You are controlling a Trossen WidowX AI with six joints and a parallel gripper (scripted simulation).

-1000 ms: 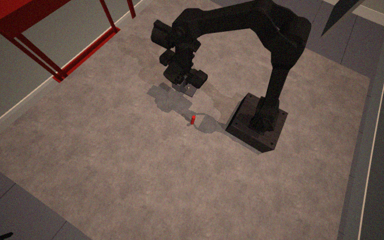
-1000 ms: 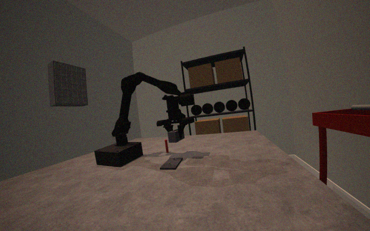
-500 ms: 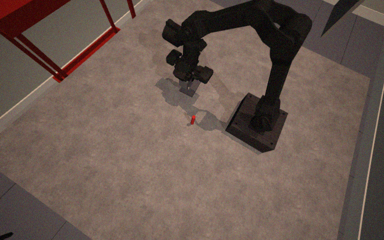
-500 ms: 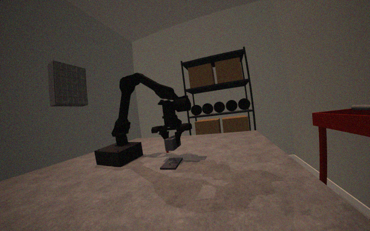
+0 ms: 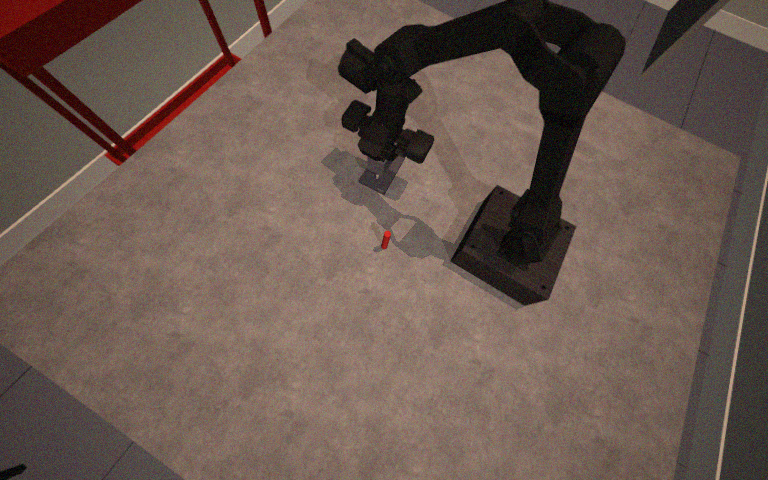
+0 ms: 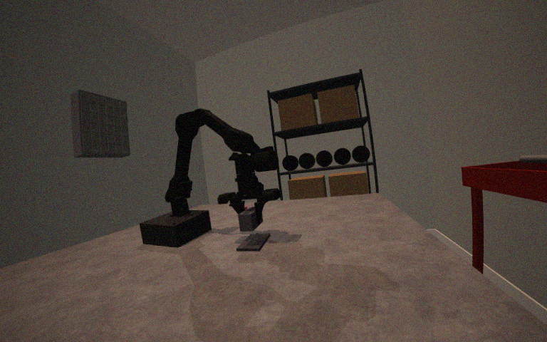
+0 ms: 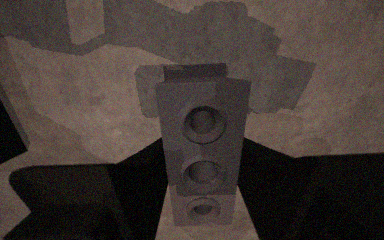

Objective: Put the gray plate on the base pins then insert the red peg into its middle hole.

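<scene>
My gripper tip is now 50 mm above the flat dark base. Also, from my gripper tip: gray plate (30 mm above); red peg (110 mm behind, 170 mm to the left, 20 mm below).
</scene>
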